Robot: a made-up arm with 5 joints. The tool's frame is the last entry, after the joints.
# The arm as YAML. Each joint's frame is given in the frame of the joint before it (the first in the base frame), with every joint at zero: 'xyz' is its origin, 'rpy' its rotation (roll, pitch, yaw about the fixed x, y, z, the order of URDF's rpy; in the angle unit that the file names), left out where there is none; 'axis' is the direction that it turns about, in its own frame. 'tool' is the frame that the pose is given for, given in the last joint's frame.
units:
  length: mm
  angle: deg
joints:
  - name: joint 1
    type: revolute
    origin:
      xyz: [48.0, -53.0, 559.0]
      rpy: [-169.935, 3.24, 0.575]
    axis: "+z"
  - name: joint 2
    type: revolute
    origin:
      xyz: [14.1, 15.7, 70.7]
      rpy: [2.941, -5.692, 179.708]
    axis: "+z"
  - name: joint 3
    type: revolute
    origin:
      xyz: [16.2, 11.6, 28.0]
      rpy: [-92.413, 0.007, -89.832]
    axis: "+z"
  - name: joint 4
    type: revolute
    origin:
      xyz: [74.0, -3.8, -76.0]
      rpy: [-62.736, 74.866, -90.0]
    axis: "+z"
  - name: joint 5
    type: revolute
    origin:
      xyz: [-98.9, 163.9, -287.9]
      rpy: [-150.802, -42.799, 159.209]
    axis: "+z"
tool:
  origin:
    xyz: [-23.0, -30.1, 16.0]
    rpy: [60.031, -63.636, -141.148]
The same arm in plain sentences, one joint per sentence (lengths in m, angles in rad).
The arm has five revolute joints in a row. What follows holds with every joint at zero, and every direction is one of the base frame's.
The first joint sits 0.0480 m along +x and 0.0530 m along -y and 0.5590 m along +z from the base frame's origin and rotates about the direction (-0.057402, 0.174206, -0.983035).
The second joint sits 0.0100 m along +x and 0.0030 m along -y and 0.0730 m along -z from the first joint and rotates about the direction (0.042099, 0.124097, -0.991377).
The third joint sits 0.0150 m along -x and 0.0150 m along +y and 0.0270 m along -z from the second joint and rotates about -x.
The fourth joint sits 0.0760 m along +x and 0.0730 m along -y and 0.0130 m along -z from the third joint and rotates about the direction (-0.119596, -0.827169, -0.549079).
The fifth joint sits 0.0230 m along -x and 0.1430 m along +y and 0.3139 m along +z from the fourth joint and rotates about the direction (-0.682784, 0.643985, 0.345092).
The tool frame, which is the frame that the pose is given for, sits 0.0030 m along -x and 0.0340 m along +y and 0.0230 m along -z from the fifth joint; its axes are the base frame's turned by roll 0.2377, pitch -0.0438 and yaw 2.0356 rad (as in URDF: about the fixed x, then y, then z).

